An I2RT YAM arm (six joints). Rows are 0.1 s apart.
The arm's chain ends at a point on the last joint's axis. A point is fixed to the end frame.
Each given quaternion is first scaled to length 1.
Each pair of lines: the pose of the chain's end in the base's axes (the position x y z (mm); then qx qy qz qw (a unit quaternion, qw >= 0)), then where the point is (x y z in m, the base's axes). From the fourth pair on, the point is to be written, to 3 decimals.
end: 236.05 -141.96 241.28 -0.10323 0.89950 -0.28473 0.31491
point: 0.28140 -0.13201 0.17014
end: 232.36 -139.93 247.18 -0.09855 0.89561 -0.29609 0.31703
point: 0.27863 -0.13197 0.17639
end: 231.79 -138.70 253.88 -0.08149 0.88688 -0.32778 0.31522
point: 0.27962 -0.13672 0.18371
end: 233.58 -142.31 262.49 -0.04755 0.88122 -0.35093 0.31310
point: 0.283 -0.146 0.194
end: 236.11 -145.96 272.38 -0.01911 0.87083 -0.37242 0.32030
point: 0.288 -0.154 0.206
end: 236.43 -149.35 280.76 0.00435 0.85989 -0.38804 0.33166
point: 0.291 -0.161 0.217
